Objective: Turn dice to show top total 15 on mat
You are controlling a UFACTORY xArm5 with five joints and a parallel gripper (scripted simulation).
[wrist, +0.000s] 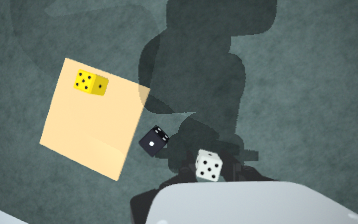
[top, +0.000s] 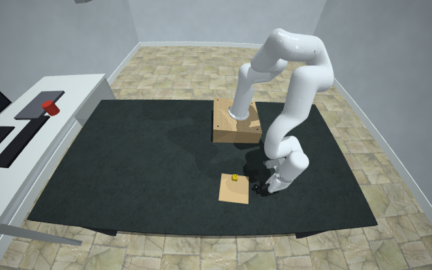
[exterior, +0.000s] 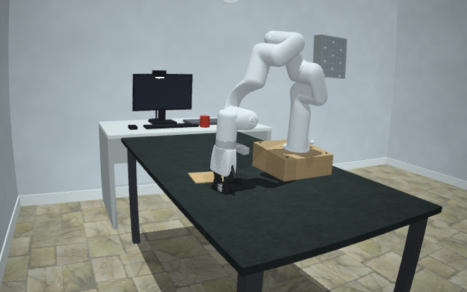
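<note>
My hand is 1 cm above the white die. From my hand the other things lie so: black die 2 cm behind, 7 cm to the right, 1 cm below; then tan mat 3 cm behind, 17 cm to the right, 2 cm below; then yellow die 8 cm behind, 16 cm to the right, 1 cm below.
</note>
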